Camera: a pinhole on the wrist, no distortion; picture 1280 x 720 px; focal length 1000.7 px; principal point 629.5 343.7 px. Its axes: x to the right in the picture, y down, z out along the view. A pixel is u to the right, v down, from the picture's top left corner.
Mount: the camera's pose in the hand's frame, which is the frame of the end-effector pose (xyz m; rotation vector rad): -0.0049 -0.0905 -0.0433 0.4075 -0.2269 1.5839
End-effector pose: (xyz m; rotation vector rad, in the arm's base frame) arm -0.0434 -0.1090 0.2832 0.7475 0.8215 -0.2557
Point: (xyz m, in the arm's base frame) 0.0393 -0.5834 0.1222
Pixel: 326.7 139.5
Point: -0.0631 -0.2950 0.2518
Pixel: 594.2 453.2
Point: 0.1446 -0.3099 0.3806
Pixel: outside the picture
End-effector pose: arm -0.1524 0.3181 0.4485 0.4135 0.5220 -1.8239
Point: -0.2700 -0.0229 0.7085
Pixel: 1111.2 33.1
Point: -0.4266 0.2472 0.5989
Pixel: 345.3 225.1
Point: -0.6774 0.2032 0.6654
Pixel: 45.3 156.3
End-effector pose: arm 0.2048 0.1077 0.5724 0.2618 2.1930 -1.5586
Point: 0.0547 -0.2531 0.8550
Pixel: 92.7 351.7
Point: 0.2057 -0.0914 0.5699
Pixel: 1177.5 335.9
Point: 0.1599 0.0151 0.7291
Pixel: 98.6 637.2
